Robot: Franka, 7 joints.
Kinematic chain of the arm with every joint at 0, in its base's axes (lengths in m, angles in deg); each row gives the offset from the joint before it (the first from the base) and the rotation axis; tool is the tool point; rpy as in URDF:
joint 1: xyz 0 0 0.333 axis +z
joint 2: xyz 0 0 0 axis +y
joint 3: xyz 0 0 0.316 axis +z
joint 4: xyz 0.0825 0 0 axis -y
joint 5: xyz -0.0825 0 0.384 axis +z
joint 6: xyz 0 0 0 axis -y
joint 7: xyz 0.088 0 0 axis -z
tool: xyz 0 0 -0.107 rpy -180 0 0
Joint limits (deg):
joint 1: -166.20..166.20
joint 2: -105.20..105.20
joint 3: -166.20..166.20
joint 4: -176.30..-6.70
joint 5: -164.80..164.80
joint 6: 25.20..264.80
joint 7: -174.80..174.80
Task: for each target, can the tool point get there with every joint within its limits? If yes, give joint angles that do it. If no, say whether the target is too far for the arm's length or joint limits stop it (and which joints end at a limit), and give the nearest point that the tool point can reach.
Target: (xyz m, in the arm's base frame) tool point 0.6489 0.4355 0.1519
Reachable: yes | joints 26.50 71.97 24.46 -48.14 112.97 179.09 45.46
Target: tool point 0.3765 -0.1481 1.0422
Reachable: yes | joints 82.83 10.48 -112.98 -60.93 -135.18 105.45 36.34
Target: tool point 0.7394 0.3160 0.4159
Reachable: yes | joints 18.62 56.31 -4.59 -52.28 -59.05 192.29 82.46
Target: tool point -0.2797 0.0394 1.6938
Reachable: no: too far | nearest point -0.1727 0.0243 1.1730 | short by 0.532 m
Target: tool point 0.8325 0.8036 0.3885
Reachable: no: too far | nearest point 0.6165 0.5951 0.3741 | short by 0.301 m
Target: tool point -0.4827 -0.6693 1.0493
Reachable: no: too far | nearest point -0.3790 -0.5255 0.8954 | short by 0.235 m
